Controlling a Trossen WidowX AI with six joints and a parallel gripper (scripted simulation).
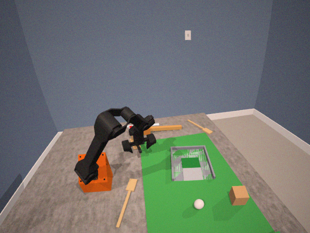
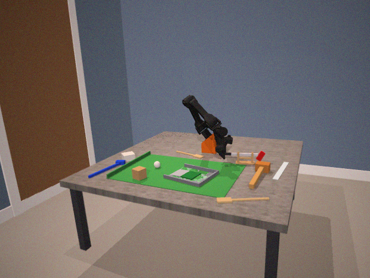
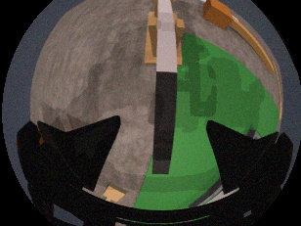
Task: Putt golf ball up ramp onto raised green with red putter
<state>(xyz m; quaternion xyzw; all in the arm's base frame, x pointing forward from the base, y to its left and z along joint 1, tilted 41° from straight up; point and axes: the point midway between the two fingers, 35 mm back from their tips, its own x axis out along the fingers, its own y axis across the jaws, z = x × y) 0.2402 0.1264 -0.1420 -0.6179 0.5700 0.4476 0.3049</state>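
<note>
Now: the wooden stand 130 mm to the left of my gripper tip, 30 mm behind it and 10 mm below it. Round my gripper tip: white strip 360 mm to the left, 40 mm below, 20 mm ahead; white golf ball 390 mm to the right, 230 mm ahead, 20 mm below; green mat 240 mm ahead, 230 mm to the right, 40 mm below.
</note>
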